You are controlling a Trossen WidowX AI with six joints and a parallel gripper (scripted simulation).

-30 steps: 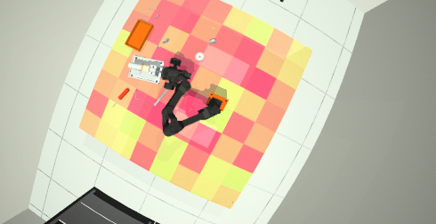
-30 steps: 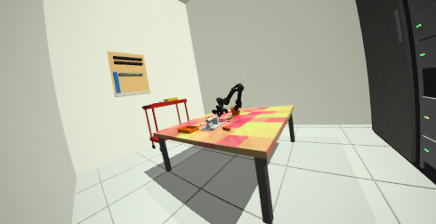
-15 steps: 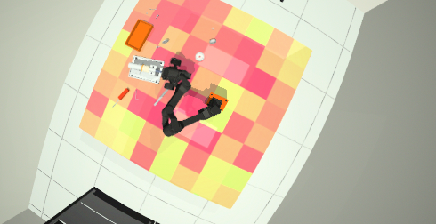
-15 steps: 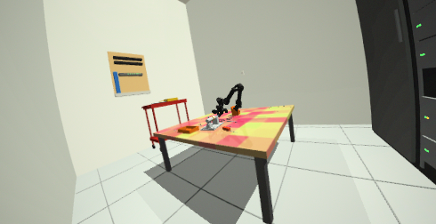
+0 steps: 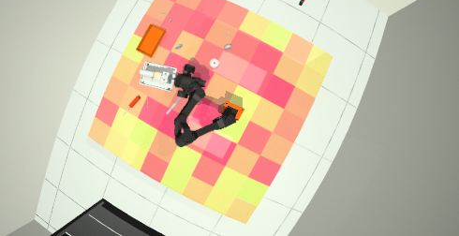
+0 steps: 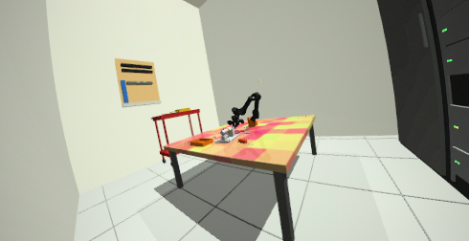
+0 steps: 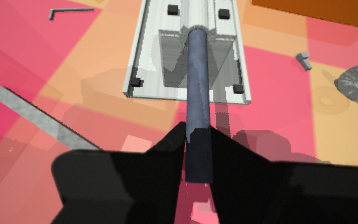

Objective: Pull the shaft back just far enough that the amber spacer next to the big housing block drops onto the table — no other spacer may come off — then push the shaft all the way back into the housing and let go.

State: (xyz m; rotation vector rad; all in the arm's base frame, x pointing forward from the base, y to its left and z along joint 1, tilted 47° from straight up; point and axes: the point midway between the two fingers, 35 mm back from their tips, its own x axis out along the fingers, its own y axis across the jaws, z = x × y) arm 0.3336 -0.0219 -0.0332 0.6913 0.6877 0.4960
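Right now the dark blue-grey shaft is 6 cm ahead of my gripper tip, 2 cm above it and 1 cm to the left of it. Round my gripper tip: amber spacer: 15 cm ahead, 3 cm to the left, 2 cm above; then cream spacer: 11 cm ahead, 2 cm to the left, 2 cm above; then grey flat bar: 15 cm to the left, 5 cm below, 2 cm behind.
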